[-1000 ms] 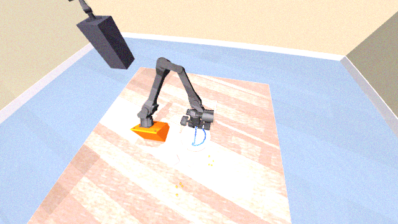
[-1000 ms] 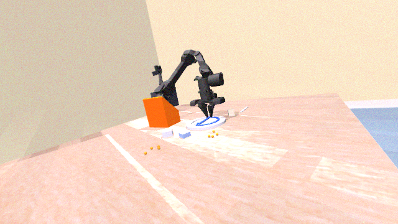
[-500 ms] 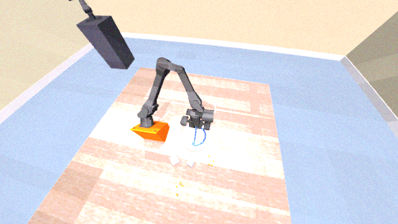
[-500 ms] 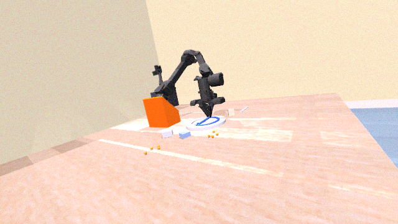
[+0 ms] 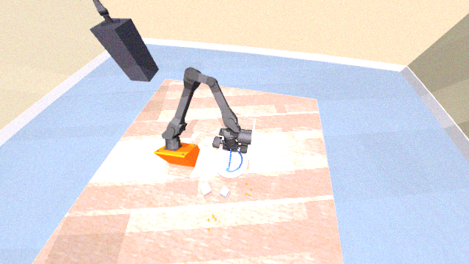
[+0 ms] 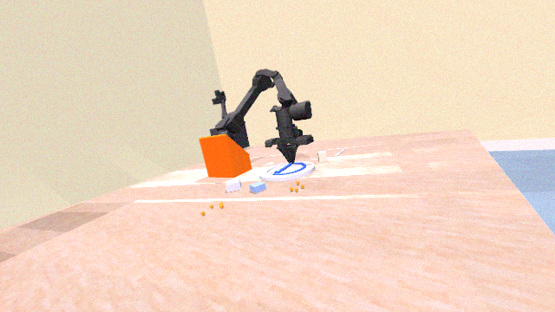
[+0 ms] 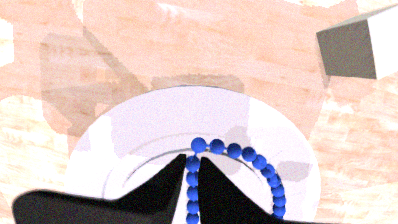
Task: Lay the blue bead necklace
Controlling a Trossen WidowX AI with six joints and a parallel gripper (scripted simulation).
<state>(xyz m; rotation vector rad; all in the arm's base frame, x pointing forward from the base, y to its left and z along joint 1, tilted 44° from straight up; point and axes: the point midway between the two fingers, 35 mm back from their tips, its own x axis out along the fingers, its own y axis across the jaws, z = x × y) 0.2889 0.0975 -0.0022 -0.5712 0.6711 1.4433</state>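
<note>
My gripper tip is 5 cm to the left of the round white bead board, 1 cm short of it and 1 cm above it. Also, from my gripper tip: white stick: 20 cm to the left, 13 cm ahead, 1 cm below; then light blue cube: 22 cm to the right, 1 cm below; then beige cube: 9 cm ahead, 8 cm to the left.
</note>
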